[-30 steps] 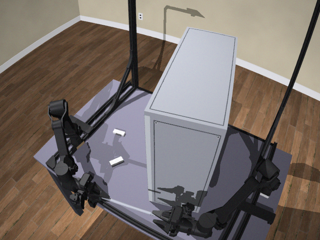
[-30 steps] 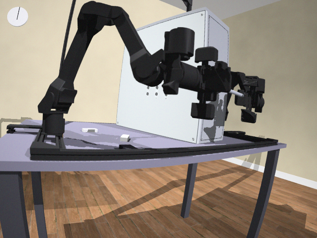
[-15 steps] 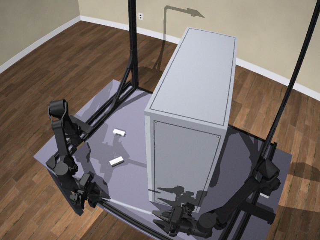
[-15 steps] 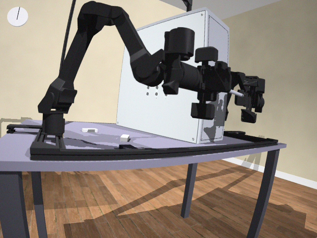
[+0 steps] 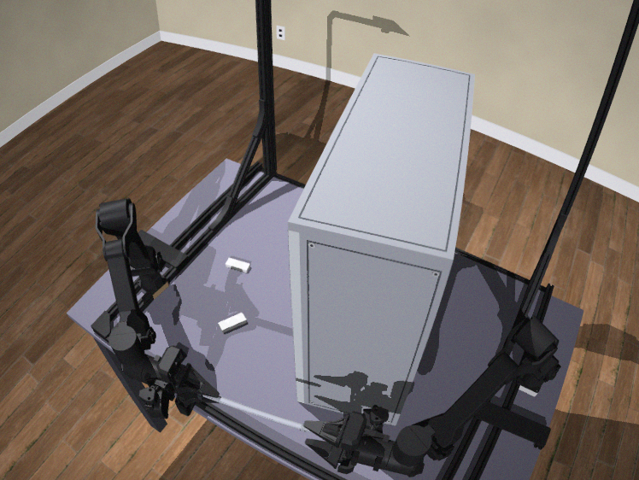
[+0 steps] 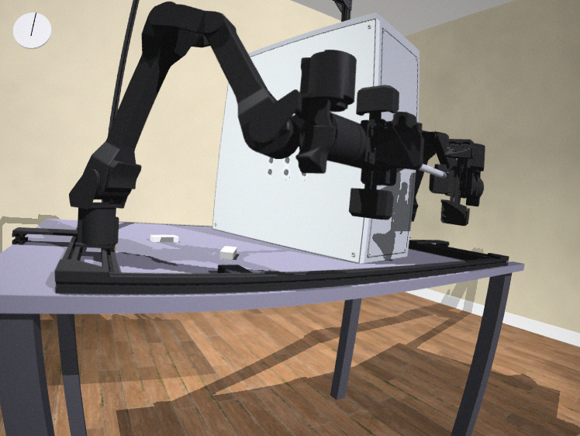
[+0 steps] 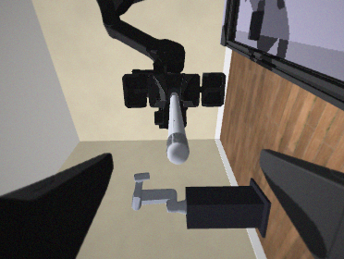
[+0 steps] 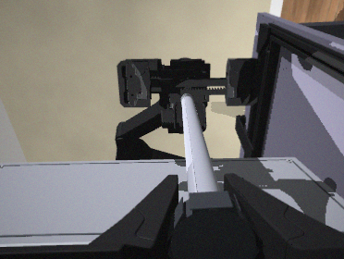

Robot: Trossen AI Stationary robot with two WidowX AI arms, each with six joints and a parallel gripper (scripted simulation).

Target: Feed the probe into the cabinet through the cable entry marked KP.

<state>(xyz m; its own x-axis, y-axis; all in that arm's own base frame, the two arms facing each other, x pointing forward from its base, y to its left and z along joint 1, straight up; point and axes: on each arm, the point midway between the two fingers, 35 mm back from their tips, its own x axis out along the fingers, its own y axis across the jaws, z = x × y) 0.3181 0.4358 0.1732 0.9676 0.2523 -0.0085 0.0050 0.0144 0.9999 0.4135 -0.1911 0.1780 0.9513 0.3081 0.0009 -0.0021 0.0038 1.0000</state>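
My left gripper is now 130 mm to the left of the probe and 10 mm past it. From my left hand the other things lie so: black block: 410 mm to the right, 190 mm below, 140 mm behind.
The probe lies 100 mm to the left of my right hand. From my right hand the other things lie so: black block 130 mm behind, 170 mm to the right, 190 mm below.
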